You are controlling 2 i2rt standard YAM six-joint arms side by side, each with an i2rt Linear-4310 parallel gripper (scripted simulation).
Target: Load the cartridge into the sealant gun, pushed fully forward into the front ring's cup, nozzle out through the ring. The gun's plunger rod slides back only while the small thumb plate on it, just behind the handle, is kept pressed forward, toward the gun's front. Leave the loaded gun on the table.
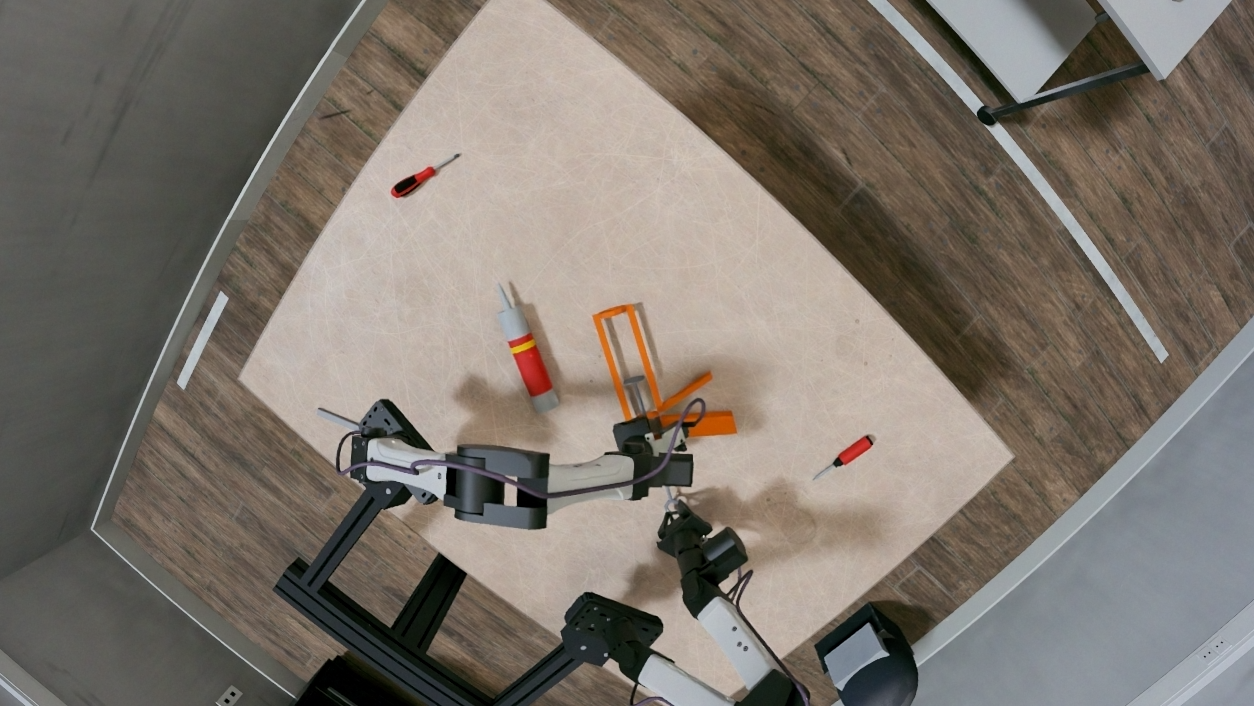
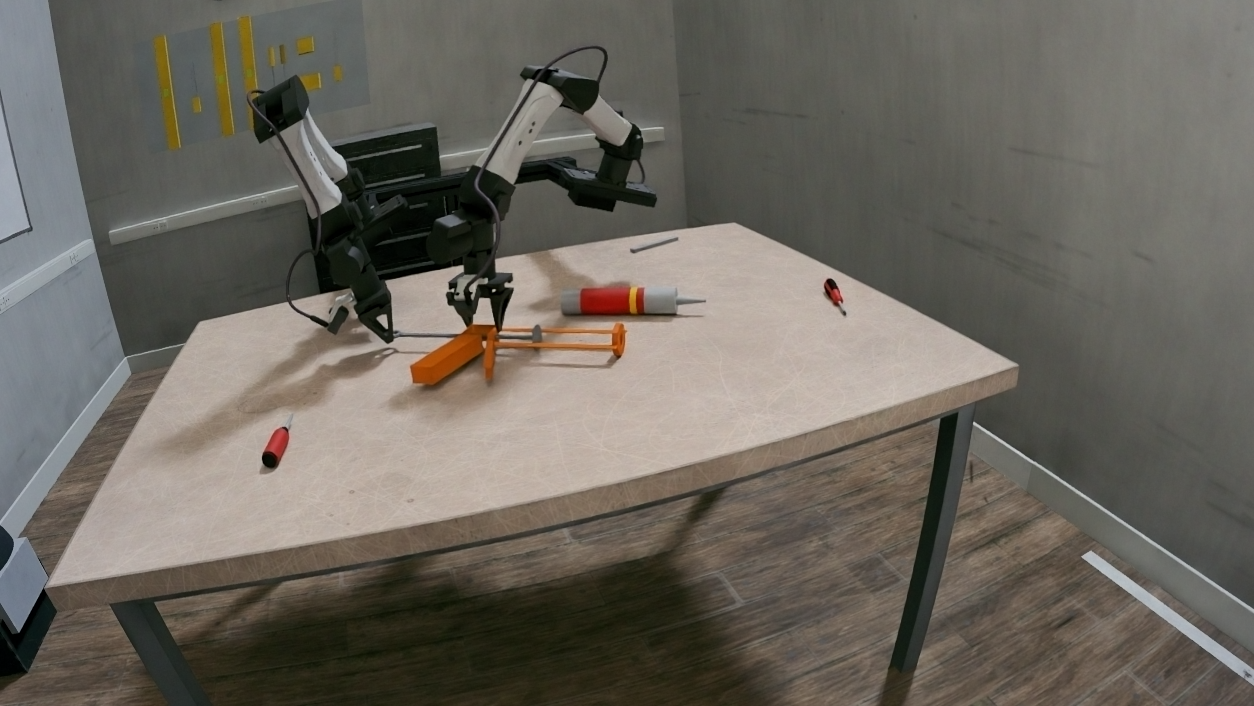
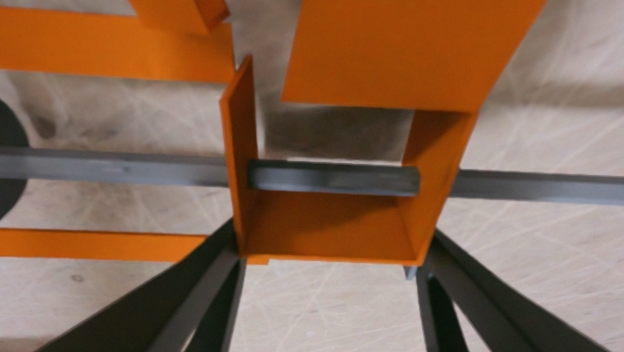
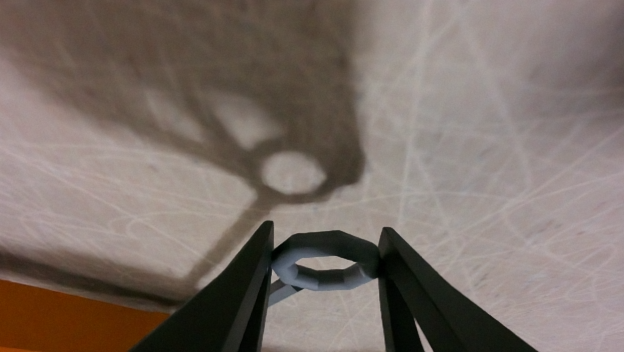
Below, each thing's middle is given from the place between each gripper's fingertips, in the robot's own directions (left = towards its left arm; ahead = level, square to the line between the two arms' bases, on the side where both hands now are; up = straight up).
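Labels:
The cartridge (image 2: 588, 301) is 28 cm to the left of my left hand, 4 cm behind it and 1 cm below it. Counting from that same left hand, I find the plunger rod (image 4: 293, 278) 5 cm to the right, 1 cm behind and 1 cm below, while the red screwdriver (image 2: 280, 438) is 37 cm to the right, 25 cm ahead and 2 cm below. As for the orange sealant gun (image 2: 435, 366), my left hand is 6 cm short of it and 1 cm above it.
From my right hand (image 2: 390, 339), the cartridge is 47 cm to the left and 4 cm ahead. The orange sealant gun is 14 cm ahead of my right hand and 18 cm to the left of it, and the red screwdriver is 18 cm to the right of that hand, 32 cm ahead of it and 1 cm below it. The plunger rod is 7 cm ahead of my right hand and 13 cm to the left of it.

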